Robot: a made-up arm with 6 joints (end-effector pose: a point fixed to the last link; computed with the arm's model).
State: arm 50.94 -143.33 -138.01 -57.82 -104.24 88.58
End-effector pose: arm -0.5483 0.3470 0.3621 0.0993 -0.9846 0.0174 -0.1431
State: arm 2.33 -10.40 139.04 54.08 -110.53 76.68
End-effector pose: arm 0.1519 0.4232 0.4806 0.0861 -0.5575 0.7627 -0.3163
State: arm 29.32 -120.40 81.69 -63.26 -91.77 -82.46
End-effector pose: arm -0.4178 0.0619 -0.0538 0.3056 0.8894 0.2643 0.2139
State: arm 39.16 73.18 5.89 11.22 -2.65 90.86
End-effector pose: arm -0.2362 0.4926 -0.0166 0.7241 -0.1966 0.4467 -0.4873
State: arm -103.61 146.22 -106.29 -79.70 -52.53 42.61
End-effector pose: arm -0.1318 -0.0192 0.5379 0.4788 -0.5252 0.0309 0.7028
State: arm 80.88 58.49 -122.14 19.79 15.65 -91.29
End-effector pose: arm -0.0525 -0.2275 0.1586 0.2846 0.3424 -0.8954 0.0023
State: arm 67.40 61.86 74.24 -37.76 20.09 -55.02
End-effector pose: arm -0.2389 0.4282 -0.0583 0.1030 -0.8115 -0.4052 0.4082
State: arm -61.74 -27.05 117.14 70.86 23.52 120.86
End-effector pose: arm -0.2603 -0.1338 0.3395 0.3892 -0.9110 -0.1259 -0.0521
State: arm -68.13 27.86 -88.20 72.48 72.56 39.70
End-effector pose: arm -0.2033 0.3872 -0.1240 0.3329 0.5932 -0.7077 0.1911
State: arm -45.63 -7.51 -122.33 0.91 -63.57 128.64
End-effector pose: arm 0.0827 0.3346 0.4205 0.2665 0.0883 -0.7710 0.5715
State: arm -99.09 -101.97 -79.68 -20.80 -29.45 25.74
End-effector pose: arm -0.1950 0.1505 0.1217 0.4371 -0.3152 -0.8357 -0.1054
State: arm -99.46 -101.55 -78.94 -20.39 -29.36 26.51
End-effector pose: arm -0.1922 0.1527 0.1218 0.4400 -0.3063 -0.8378 -0.1037
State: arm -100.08 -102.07 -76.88 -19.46 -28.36 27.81
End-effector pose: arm -0.1922 0.1589 0.1208 0.4506 -0.2902 -0.8389 -0.0945
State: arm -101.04 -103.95 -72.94 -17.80 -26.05 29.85
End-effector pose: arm -0.1975 0.1704 0.1178 0.4729 -0.2635 -0.8375 -0.0741
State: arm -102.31 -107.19 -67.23 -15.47 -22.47 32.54
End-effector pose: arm -0.2106 0.1862 0.1122 0.5072 -0.2261 -0.8306 -0.0420
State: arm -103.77 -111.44 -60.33 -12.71 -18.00 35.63
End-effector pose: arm -0.2332 0.2029 0.1041 0.5504 -0.1807 -0.8151 -0.0006
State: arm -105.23 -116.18 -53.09 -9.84 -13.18 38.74
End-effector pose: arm -0.2646 0.2161 0.0956 0.5968 -0.1328 -0.7900 0.0452
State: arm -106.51 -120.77 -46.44 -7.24 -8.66 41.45
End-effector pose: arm -0.3002 0.2227 0.0893 0.6390 -0.0893 -0.7588 0.0888
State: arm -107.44 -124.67 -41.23 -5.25 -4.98 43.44
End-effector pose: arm -0.3329 0.2232 0.0865 0.6717 -0.0565 -0.7282 0.1238
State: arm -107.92 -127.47 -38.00 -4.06 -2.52 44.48
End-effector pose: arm -0.3565 0.2204 0.0865 0.6924 -0.0378 -0.7056 0.1459
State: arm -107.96 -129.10 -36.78 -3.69 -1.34 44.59
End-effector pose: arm -0.3689 0.2174 0.0879 0.7017 -0.0333 -0.6947 0.1545
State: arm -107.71 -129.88 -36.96 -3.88 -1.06 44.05
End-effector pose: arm -0.3728 0.2155 0.0896 0.7033 -0.0383 -0.6930 0.1537
